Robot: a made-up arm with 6 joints. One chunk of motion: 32 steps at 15 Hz.
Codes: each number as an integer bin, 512 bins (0 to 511) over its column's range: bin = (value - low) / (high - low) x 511, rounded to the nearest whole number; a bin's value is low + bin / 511 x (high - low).
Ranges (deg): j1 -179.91..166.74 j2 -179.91..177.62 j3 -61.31..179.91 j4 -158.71..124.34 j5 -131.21..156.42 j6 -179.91..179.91
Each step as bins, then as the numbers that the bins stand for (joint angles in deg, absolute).
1 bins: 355 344 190 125 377 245
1 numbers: 60.91 60.78 28.38 -89.47 80.99 -7.39
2 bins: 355 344 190 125 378 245
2 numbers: 60.91 60.78 28.38 -89.47 81.56 -7.39
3 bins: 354 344 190 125 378 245
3 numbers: 60.24 60.78 28.38 -89.47 81.56 -7.39
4 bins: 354 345 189 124 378 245
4 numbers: 60.24 61.48 27.91 -90.02 81.56 -7.39
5 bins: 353 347 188 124 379 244
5 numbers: 59.56 62.87 27.44 -90.02 82.12 -8.10
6 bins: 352 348 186 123 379 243
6 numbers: 58.88 63.57 26.49 -90.58 82.12 -8.80
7 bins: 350 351 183 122 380 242
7 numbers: 57.52 65.67 25.08 -91.13 82.68 -9.51
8 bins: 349 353 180 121 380 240
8 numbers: 56.84 67.07 23.66 -91.69 82.68 -10.91
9 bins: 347 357 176 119 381 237
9 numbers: 55.49 69.87 21.77 -92.79 83.25 -13.03
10 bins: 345 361 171 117 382 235
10 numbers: 54.13 72.67 19.41 -93.90 83.81 -14.44
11 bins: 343 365 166 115 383 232
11 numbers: 52.77 75.47 17.05 -95.01 84.37 -16.55
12 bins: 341 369 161 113 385 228
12 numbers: 51.42 78.27 14.69 -96.12 85.50 -19.36
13 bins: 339 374 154 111 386 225
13 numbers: 50.06 81.77 11.39 -97.23 86.06 -21.48
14 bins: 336 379 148 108 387 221
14 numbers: 48.02 85.26 8.55 -98.89 86.62 -24.29
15 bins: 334 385 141 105 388 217
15 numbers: 46.67 89.46 5.25 -100.55 87.19 -27.11
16 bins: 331 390 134 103 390 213
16 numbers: 44.63 92.96 1.95 -101.66 88.31 -29.93
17 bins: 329 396 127 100 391 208
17 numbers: 43.28 97.16 -1.36 -103.32 88.87 -33.45
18 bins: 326 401 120 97 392 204
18 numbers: 41.24 100.66 -4.66 -104.98 89.44 -36.26
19 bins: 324 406 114 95 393 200
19 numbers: 39.88 104.15 -7.50 -106.09 90.00 -39.08
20 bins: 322 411 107 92 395 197
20 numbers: 38.53 107.65 -10.80 -107.75 91.13 -41.19
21 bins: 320 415 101 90 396 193
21 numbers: 37.17 110.45 -13.63 -108.86 91.69 -44.01
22 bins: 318 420 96 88 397 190
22 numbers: 35.81 113.95 -15.99 -109.97 92.25 -46.12
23 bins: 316 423 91 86 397 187
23 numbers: 34.46 116.05 -18.35 -111.07 92.25 -48.23
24 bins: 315 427 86 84 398 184
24 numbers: 33.78 118.85 -20.71 -112.18 92.81 -50.35
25 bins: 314 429 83 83 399 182
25 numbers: 33.10 120.25 -22.13 -112.74 93.38 -51.75
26 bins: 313 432 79 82 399 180
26 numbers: 32.42 122.35 -24.02 -113.29 93.38 -53.16
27 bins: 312 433 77 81 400 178
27 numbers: 31.74 123.05 -24.96 -113.84 93.94 -54.57
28 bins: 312 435 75 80 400 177
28 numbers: 31.74 124.45 -25.91 -114.40 93.94 -55.28
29 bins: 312 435 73 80 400 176
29 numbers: 31.74 124.45 -26.85 -114.40 93.94 -55.98
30 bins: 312 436 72 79 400 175
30 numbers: 31.74 125.14 -27.32 -114.95 93.94 -56.68
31 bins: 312 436 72 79 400 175
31 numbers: 31.74 125.14 -27.32 -114.95 93.94 -56.68
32 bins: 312 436 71 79 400 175
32 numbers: 31.74 125.14 -27.79 -114.95 93.94 -56.68
